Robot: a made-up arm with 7 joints. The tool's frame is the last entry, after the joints.
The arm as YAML. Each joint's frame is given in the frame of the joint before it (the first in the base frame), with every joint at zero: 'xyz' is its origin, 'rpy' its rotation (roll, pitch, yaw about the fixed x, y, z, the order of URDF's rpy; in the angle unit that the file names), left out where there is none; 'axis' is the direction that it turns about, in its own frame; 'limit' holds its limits. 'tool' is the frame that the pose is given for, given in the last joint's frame.
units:
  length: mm
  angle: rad
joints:
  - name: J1
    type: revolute
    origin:
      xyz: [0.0, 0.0, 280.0]
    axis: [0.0, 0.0, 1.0]
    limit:
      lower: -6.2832
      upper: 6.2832
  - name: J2
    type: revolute
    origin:
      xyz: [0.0, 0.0, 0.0]
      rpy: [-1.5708, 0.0, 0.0]
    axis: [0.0, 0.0, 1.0]
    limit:
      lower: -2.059
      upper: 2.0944
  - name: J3
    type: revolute
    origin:
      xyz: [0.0, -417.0, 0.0]
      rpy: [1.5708, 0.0, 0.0]
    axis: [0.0, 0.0, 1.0]
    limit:
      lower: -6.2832
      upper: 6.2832
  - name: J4
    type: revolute
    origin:
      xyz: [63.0, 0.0, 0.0]
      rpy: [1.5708, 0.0, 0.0]
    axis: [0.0, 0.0, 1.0]
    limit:
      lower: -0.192
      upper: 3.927
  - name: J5
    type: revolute
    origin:
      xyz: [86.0, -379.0, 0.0]
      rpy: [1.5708, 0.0, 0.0]
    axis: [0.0, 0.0, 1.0]
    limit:
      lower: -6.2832
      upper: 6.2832
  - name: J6
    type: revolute
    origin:
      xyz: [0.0, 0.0, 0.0]
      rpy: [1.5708, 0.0, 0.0]
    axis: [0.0, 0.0, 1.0]
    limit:
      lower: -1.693
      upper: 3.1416
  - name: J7
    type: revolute
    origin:
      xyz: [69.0, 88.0, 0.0]
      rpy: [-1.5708, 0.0, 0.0]
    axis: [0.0, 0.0, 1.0]
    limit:
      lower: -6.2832
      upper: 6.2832
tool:
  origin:
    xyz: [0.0, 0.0, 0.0]
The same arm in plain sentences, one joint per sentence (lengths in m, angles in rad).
The arm has seven revolute joints in a row. What follows holds with every joint at zero, and every direction is one of the base frame's. Joint 1 lies 0.28 m along +z from the base frame's origin and turns about +z, from -6.2832 to 6.2832 rad. Joint 2 lies at the same point as joint 1 and turns about +y, from -2.059 to 2.0944 rad. Joint 3 lies 0.417 m along +z from joint 2 and turns about +z, from -6.2832 to 6.2832 rad. Joint 4 lies 0.063 m along +x from joint 3 and turns about -y, from -0.192 to 3.927 rad. Joint 5 lies 0.086 m along +x and 0.379 m along -z from joint 4 and turns about -z, from -6.2832 to 6.2832 rad. Joint 6 lies at the same point as joint 5 and turns about +y, from -1.693 to 3.1416 rad. Joint 7 lies 0.069 m along +x and 0.088 m along -z from joint 6 and turns about -z, from -6.2832 to 6.2832 rad. The tool frame, which is the frame that the pose is given for, lies at the same point as joint 7; its axes are the base frame's turned by roll -3.1416, pitch 0 and yaw 0 rad (as in URDF: about the fixed x, then y, then z).
